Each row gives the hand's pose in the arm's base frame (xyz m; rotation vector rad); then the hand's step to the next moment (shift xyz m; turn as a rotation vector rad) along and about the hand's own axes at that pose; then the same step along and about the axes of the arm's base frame.
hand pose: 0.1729 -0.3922 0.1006 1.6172 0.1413 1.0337
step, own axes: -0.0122 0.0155 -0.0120 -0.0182 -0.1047 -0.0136
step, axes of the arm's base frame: -0.0220 -0.0036 0.0060 0.0239 0.0348 -0.0985
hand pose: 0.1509 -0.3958 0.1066 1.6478 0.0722 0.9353
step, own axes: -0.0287 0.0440 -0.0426 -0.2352 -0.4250 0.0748
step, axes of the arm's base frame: -0.0637 0.0054 0.0221 0.0659 -0.0449 -0.4850
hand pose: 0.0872 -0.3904 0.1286 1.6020 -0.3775 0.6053
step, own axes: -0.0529 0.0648 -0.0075 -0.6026 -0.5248 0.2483
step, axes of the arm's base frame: -0.0808 -0.0065 0.0219 -0.1447 -0.2426 -0.7876
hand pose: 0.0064 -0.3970 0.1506 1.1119 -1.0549 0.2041
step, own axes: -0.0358 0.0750 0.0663 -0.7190 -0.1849 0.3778
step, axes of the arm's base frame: -0.1038 -0.0052 0.0224 -0.4902 -0.1441 -0.6579
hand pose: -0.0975 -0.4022 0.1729 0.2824 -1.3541 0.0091
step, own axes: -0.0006 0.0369 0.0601 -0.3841 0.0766 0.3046
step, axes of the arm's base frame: -0.0641 0.0234 0.0178 -0.3902 0.0713 -0.2981
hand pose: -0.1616 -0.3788 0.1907 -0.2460 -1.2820 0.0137
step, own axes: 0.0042 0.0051 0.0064 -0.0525 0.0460 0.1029
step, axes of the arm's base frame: -0.0042 0.0067 0.0047 -0.1070 0.0550 -0.0314
